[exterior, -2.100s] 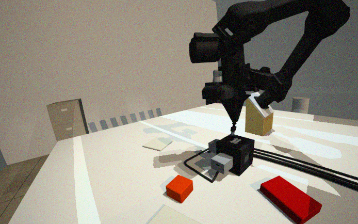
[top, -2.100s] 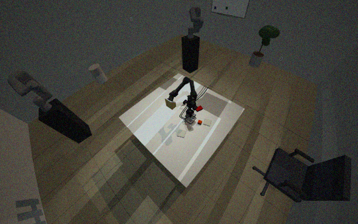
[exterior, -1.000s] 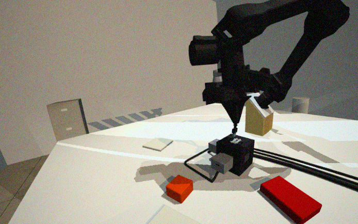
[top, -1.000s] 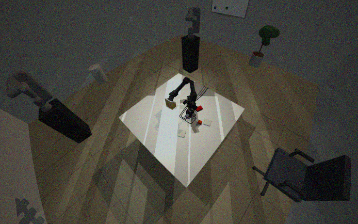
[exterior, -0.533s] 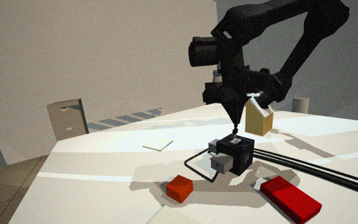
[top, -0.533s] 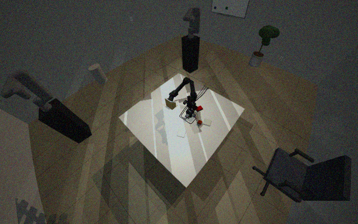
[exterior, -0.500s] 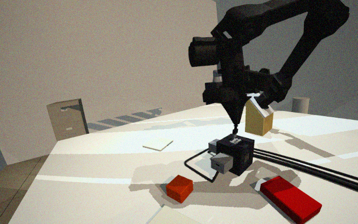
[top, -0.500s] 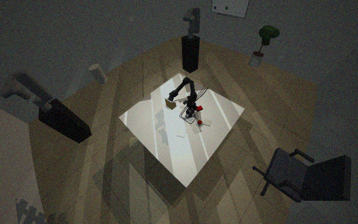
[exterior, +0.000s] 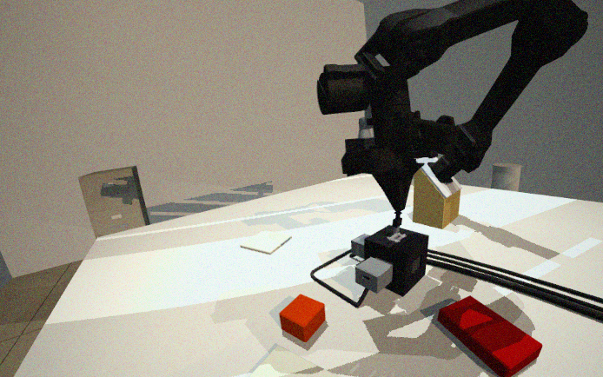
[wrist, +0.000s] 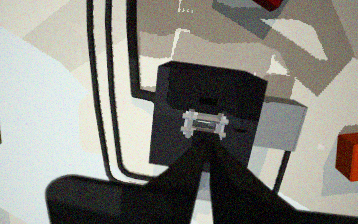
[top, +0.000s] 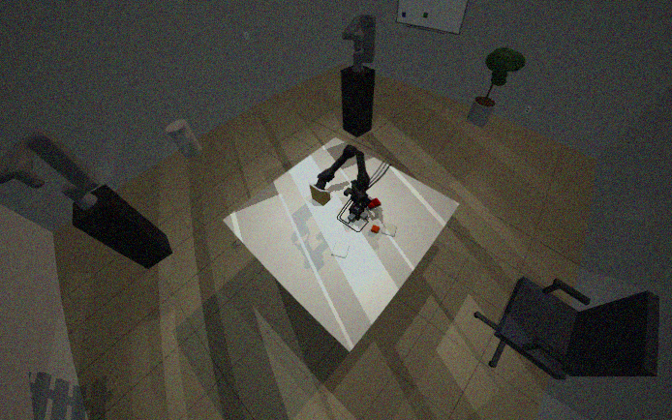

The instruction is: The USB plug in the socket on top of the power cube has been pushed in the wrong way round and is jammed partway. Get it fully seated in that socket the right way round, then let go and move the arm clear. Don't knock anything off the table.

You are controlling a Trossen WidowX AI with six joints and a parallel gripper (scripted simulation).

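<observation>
The grey-framed socket is 5 cm below my gripper tip. Round my gripper tip: USB plug: 2 cm below; then red flat block: 15 cm to the left, 11 cm below, 2 cm ahead; then orange cube: 18 cm ahead, 11 cm below.
</observation>
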